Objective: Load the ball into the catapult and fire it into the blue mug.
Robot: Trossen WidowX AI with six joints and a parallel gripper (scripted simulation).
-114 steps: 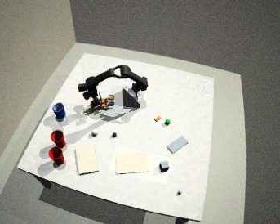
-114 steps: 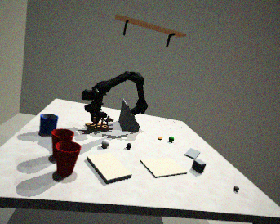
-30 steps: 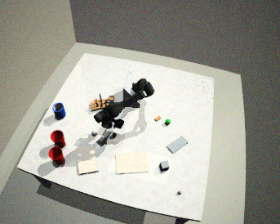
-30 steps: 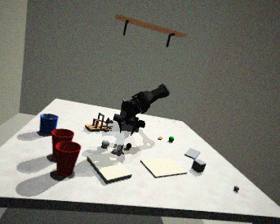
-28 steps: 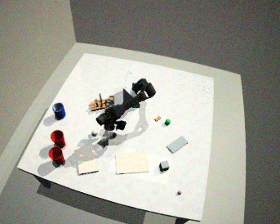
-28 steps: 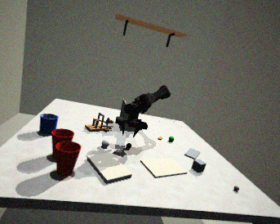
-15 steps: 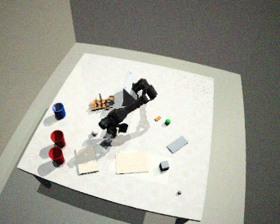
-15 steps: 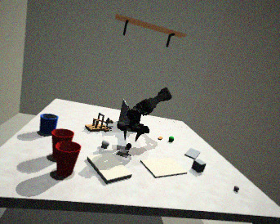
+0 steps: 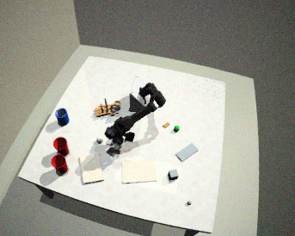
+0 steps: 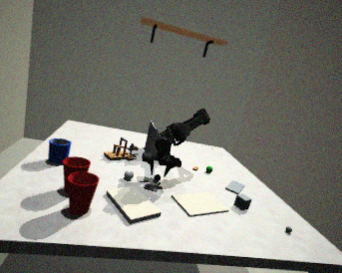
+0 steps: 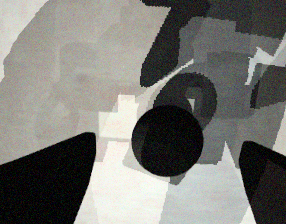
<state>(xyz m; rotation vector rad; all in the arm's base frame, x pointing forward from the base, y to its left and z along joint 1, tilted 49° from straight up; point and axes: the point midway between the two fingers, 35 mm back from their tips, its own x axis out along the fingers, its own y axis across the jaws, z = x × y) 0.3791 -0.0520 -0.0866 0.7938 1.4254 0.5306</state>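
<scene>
The black ball lies 1 cm below my gripper tip. Also, from my gripper tip: orange block (19 cm behind, 30 cm to the left, 2 cm below); then pale grey ball (14 cm to the right); then wooden catapult (27 cm behind, 12 cm to the right, 3 cm above).
</scene>
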